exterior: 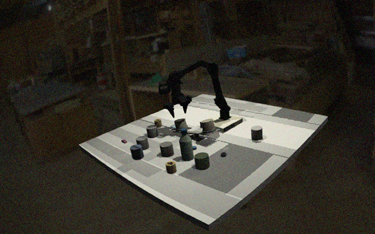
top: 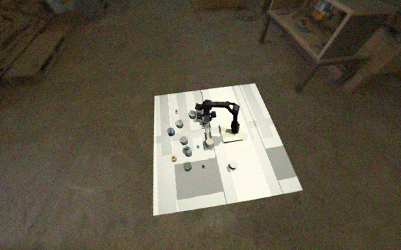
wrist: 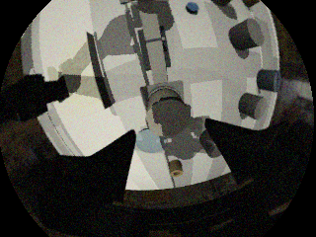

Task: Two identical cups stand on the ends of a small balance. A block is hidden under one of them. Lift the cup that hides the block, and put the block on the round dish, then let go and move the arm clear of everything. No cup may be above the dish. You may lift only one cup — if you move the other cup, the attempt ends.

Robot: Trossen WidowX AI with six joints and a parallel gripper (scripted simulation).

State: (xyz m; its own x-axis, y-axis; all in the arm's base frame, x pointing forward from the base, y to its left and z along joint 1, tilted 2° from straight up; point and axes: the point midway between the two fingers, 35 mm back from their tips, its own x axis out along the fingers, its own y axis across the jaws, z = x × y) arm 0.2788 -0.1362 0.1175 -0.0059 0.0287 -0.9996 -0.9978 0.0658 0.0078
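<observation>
The cup lies 6 cm below my gripper tip and 2 cm to the right of it. The rest, counted from my gripper tip: tall bottle: 29 cm to the left, 23 cm ahead, 1 cm below; then pale blue round dish: 12 cm below, 11 cm to the right, 6 cm behind; then teal block: 8 cm below.
</observation>
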